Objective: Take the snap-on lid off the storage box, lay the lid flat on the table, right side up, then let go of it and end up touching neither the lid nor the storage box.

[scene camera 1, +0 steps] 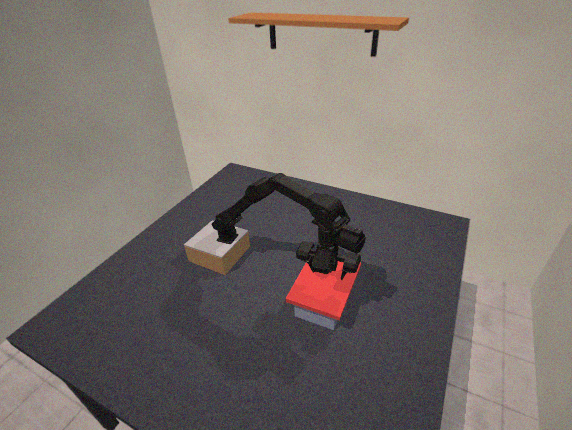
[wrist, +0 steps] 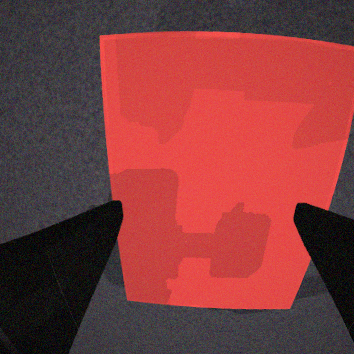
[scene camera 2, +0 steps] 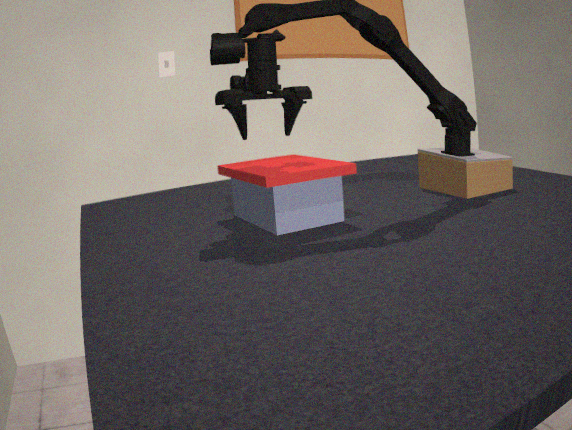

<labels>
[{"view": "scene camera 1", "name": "my gripper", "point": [327, 275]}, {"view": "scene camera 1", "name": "red lid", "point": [326, 294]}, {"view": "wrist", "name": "my gripper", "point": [208, 210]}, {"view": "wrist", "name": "red lid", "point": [212, 137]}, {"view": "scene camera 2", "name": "my gripper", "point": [266, 137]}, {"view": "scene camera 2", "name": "red lid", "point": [275, 171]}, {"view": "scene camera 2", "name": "blue-grey storage box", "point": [288, 208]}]
</labels>
